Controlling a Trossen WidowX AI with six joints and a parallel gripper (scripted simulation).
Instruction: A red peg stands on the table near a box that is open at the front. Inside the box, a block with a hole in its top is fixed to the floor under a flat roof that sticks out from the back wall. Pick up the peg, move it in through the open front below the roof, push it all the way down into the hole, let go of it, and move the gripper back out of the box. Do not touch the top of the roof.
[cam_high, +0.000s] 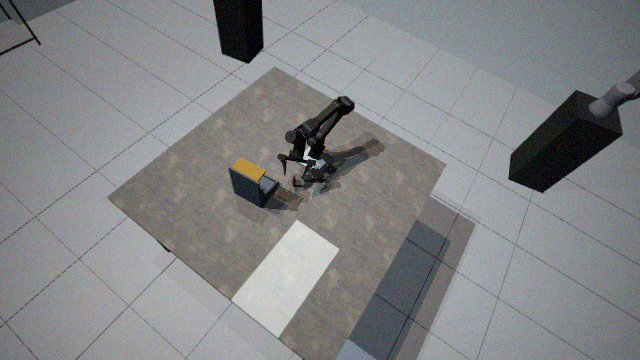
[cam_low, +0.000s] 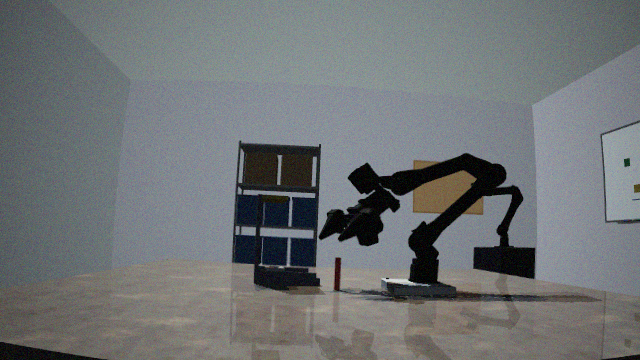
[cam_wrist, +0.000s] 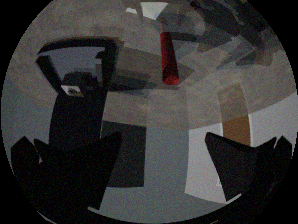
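Right now my gripper tip is 8 cm above the red peg, 3 cm past it and 1 cm to the left of it. From my gripper tip the other things lie so: orange roof: 17 cm to the right, 11 cm ahead, 10 cm above.
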